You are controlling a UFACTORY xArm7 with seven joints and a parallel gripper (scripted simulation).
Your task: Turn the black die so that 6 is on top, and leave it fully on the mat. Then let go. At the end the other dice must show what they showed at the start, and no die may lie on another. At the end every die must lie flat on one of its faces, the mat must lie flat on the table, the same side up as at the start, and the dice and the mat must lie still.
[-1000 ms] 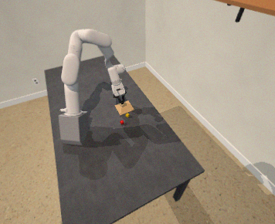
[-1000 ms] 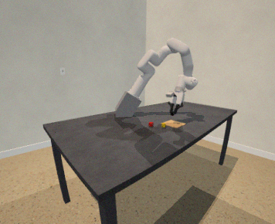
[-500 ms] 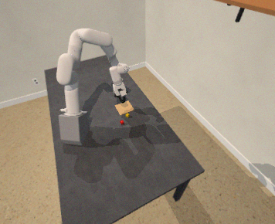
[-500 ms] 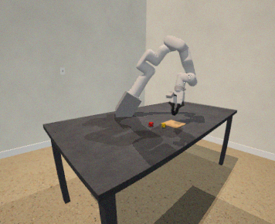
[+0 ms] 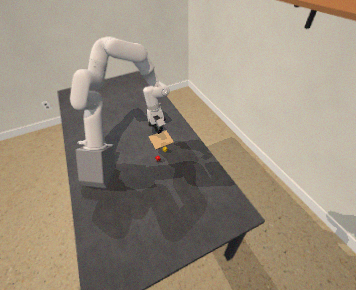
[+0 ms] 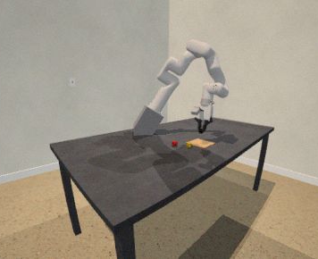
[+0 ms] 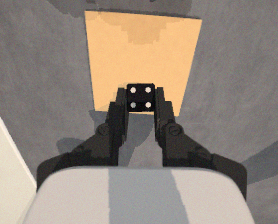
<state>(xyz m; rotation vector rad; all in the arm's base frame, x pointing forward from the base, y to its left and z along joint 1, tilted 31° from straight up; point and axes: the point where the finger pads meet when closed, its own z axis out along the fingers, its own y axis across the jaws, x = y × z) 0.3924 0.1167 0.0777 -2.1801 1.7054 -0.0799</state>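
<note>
Right now my hand is 20 mm above the black die and 10 mm to the left of it. From my hand the other things lie so: yellow die: 110 mm to the right, 90 mm below, 10 mm ahead; then red die: 180 mm to the right, 90 mm below, 40 mm behind; then mat: 100 mm below.
</note>
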